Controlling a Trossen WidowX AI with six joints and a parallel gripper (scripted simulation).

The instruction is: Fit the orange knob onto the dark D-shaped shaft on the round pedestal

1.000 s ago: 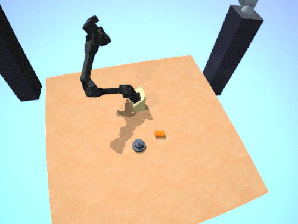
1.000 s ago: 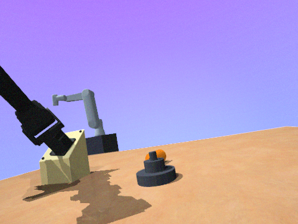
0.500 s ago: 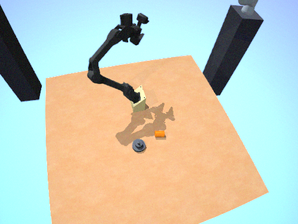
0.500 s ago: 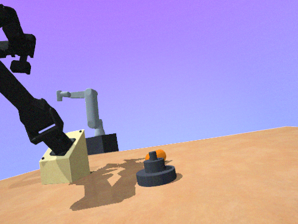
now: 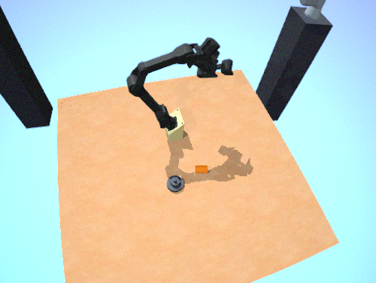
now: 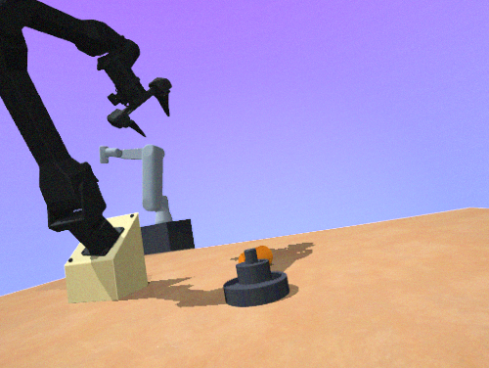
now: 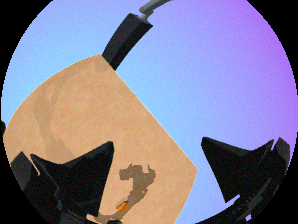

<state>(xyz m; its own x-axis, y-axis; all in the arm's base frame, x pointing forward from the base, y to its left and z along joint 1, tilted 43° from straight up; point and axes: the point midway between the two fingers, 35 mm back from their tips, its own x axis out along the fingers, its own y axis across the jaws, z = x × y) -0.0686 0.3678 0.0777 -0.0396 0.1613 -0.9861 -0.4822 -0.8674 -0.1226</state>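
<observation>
Right now the orange knob is 29 cm ahead of my gripper tip, 13 cm to the right of it and 37 cm below it. The rest, counted from my gripper tip: dark round pedestal 35 cm ahead, 27 cm to the right, 36 cm below.
</observation>
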